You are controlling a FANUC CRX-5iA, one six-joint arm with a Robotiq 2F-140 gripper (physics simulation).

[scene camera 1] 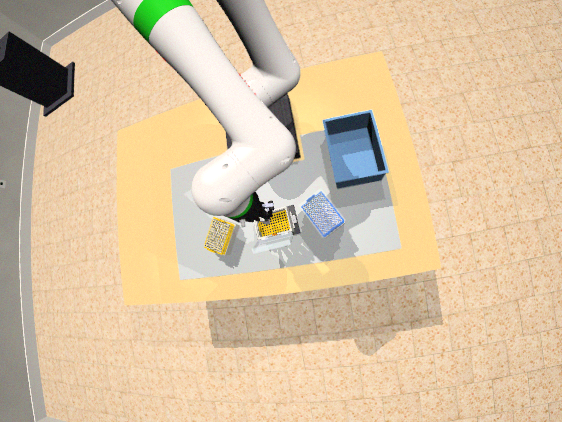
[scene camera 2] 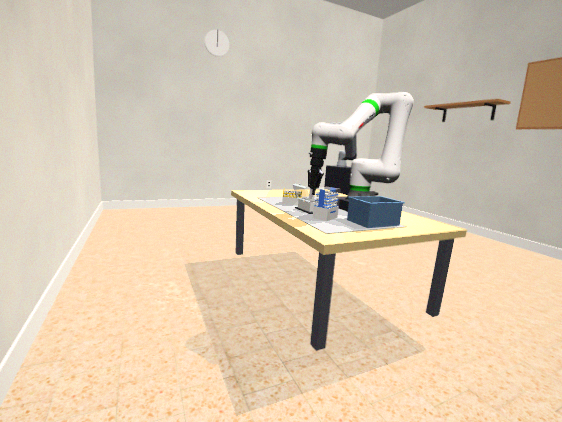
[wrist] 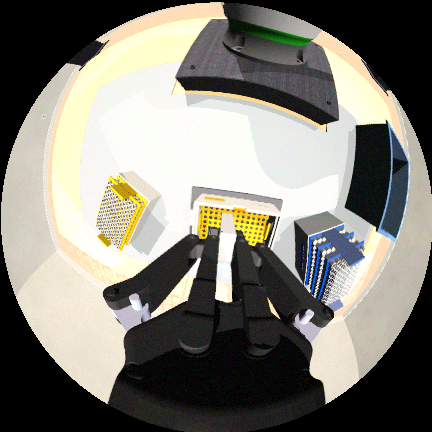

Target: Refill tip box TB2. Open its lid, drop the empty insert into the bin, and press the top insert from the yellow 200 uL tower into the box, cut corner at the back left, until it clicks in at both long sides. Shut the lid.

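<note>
The tip box TB2 [scene camera 1: 274,238] [scene camera 2: 305,204] [wrist: 245,199] stands with its lid [scene camera 1: 271,247] open toward the front side. A yellow insert [scene camera 1: 279,225] [wrist: 255,227] with dark, empty holes lies in it. My gripper [scene camera 1: 267,217] [scene camera 2: 312,192] [wrist: 225,223] is shut with nothing between the fingers, and its tips are at or just above the insert. The fingers hide part of the insert and the box's front; whether they touch is unclear. The yellow tower [scene camera 1: 219,236] [scene camera 2: 292,195] [wrist: 117,212] stands left of the box, turned at an angle. The blue bin [scene camera 1: 360,181] [scene camera 2: 367,212] stands at the back right.
A blue tip tower [scene camera 1: 323,214] [scene camera 2: 327,200] [wrist: 325,270] stands close to the box's right, turned at an angle. The dark robot base [scene camera 1: 287,120] [wrist: 250,77] is behind the box. A grey mat [scene camera 1: 190,265] lies under the box and towers.
</note>
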